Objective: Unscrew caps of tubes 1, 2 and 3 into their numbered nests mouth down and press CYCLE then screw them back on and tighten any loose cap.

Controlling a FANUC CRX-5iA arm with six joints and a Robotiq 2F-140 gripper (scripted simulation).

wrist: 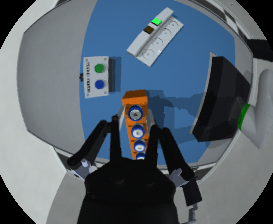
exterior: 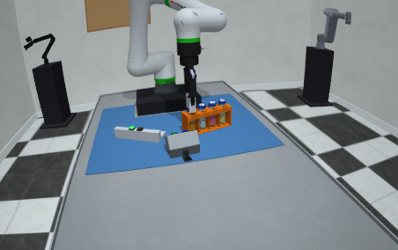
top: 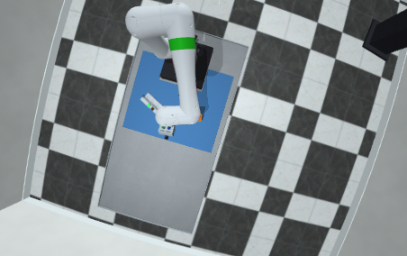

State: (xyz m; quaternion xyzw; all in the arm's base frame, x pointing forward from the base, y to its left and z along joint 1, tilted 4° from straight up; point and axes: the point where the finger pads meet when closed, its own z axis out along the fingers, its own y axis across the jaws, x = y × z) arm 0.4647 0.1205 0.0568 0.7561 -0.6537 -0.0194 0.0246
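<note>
The green key lies 12 cm ahead of my hand, 8 cm to the right of it and 7 cm below it. Round my hand: blue key: 11 cm ahead, 7 cm below, 3 cm to the right; small grey key desk: 14 cm ahead, 9 cm below, 5 cm to the right.
</note>
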